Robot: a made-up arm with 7 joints.
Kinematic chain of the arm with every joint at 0, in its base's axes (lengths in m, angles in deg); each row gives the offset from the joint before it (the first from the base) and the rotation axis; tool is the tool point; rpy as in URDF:
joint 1: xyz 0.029 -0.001 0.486 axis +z
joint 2: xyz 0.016 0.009 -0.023 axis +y
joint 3: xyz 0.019 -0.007 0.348 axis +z
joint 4: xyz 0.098 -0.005 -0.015 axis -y
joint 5: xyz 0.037 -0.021 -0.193 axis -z
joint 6: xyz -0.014 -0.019 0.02 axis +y
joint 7: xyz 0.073 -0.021 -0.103 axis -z
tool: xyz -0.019 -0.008 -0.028 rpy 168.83 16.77 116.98
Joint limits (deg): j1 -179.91..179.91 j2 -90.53..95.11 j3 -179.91..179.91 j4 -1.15..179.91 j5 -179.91..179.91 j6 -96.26..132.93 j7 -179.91..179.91
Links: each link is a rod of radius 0.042 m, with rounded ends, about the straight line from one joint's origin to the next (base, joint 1, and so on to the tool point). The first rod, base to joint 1, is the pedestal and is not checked.
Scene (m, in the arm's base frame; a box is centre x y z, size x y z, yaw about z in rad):
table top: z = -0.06
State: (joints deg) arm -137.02 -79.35 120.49 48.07 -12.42 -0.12 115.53
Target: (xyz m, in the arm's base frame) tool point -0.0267 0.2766 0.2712
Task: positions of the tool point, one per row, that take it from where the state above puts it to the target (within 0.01 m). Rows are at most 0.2 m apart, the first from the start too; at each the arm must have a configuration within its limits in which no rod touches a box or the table.
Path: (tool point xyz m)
1: 0.3961 0.0400 0.2907
2: 0.2981 0.1808 0.2552
3: 0.1459 0.2686 0.2490
4: -0.0267 0.2766 0.2712

